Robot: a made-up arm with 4 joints.
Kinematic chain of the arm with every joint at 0, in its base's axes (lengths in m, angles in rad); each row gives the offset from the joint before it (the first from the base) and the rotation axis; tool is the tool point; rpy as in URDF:
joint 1: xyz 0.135 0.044 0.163 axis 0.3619 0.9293 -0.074
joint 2: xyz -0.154 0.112 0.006 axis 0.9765 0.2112 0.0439
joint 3: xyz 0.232 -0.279 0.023 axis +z
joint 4: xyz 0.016 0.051 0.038 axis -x
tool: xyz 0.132 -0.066 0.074 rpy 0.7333 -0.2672 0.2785
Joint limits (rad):
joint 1: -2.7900..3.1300
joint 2: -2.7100..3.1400
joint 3: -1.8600..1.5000
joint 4: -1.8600..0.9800
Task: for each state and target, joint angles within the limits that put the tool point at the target. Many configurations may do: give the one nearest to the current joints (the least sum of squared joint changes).
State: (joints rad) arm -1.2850 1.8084 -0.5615 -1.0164
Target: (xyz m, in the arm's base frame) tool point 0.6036 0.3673 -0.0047
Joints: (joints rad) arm -1.9068 2.5750 -1.0074 -0.7735
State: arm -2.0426 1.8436 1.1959 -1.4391
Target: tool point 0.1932 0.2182 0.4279
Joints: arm -2.6131 1.2709 0.7405 -1.1313
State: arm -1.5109 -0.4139 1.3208 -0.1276
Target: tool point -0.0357 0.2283 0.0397
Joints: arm -2.1585 -0.7615 1.3690 0.1384
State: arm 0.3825 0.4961 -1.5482 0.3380
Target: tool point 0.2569 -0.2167 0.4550
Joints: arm 0.1577 -0.3520 -1.7228 0.7059
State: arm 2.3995 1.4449 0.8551 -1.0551
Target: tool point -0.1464 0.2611 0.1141
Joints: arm 2.0536 1.1589 0.3007 -0.8959
